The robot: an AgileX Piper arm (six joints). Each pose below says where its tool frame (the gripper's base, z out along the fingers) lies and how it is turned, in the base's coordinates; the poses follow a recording.
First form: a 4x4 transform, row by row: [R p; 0 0 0 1], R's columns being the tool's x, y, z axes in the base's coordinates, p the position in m. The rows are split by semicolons.
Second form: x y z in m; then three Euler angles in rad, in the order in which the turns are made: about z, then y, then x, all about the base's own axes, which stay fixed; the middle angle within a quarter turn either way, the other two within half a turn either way. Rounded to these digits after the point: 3 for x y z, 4 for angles.
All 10 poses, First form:
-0.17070 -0.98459 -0.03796 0.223; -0.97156 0.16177 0.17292 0.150; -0.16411 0.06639 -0.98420 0.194; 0 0 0 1
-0.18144 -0.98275 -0.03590 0.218; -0.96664 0.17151 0.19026 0.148; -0.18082 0.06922 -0.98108 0.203; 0 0 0 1
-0.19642 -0.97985 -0.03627 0.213; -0.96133 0.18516 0.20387 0.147; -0.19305 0.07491 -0.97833 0.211; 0 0 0 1
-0.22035 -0.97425 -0.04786 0.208; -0.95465 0.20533 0.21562 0.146; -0.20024 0.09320 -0.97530 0.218; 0 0 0 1
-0.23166 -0.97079 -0.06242 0.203; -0.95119 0.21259 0.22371 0.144; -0.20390 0.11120 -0.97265 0.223; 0 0 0 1
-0.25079 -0.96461 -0.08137 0.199; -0.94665 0.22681 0.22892 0.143; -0.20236 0.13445 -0.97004 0.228; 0 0 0 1
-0.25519 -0.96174 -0.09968 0.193; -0.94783 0.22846 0.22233 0.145; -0.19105 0.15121 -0.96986 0.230; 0 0 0 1
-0.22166 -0.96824 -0.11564 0.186; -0.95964 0.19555 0.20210 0.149; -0.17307 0.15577 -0.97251 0.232; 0 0 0 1
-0.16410 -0.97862 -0.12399 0.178; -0.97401 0.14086 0.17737 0.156; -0.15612 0.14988 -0.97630 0.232; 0 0 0 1
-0.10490 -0.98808 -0.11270 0.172; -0.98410 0.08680 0.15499 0.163; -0.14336 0.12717 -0.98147 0.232; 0 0 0 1
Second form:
0.223 0.150 0.194 1.7425 -0.0380 -2.9677
0.218 0.148 0.203 1.7534 -0.0359 -2.9500
0.213 0.147 0.211 1.7686 -0.0363 -2.9361
0.208 0.146 0.218 1.7932 -0.0479 -2.9240
0.203 0.144 0.223 1.8050 -0.0625 -2.9155
0.199 0.143 0.228 1.8252 -0.0815 -2.9098
0.193 0.145 0.230 1.8302 -0.0998 -2.9162
0.186 0.149 0.232 1.7958 -0.1159 -2.9367
0.178 0.156 0.232 1.7369 -0.1243 -2.9619
0.172 0.163 0.232 1.6766 -0.1129 -2.9850

